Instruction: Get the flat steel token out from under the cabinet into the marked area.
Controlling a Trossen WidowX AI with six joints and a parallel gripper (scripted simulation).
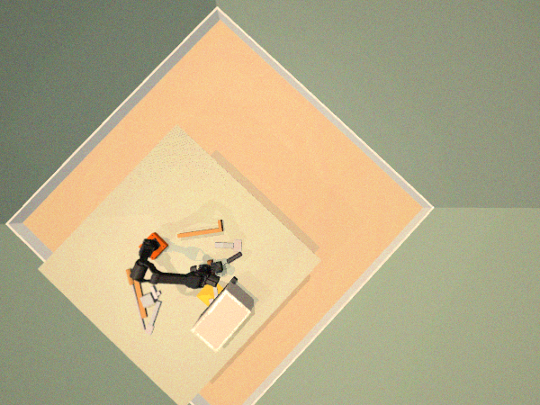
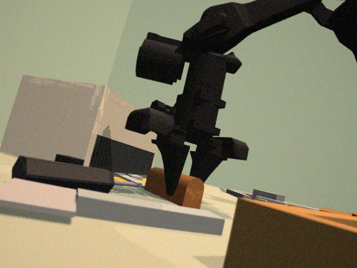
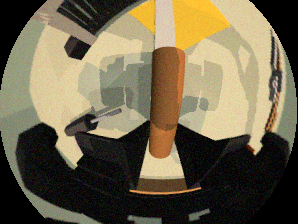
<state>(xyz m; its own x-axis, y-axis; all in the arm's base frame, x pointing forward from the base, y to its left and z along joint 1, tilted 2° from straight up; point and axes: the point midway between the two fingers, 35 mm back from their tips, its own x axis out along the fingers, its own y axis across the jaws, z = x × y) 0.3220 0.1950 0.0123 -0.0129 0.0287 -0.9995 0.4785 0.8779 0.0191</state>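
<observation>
The dark screwdriver is 11 cm to the left of my gripper tip and 5 cm ahead of it. Also, from my gripper tip: token: 19 cm ahead, 14 cm to the right; orange stick: 47 cm to the right, 13 cm behind.
</observation>
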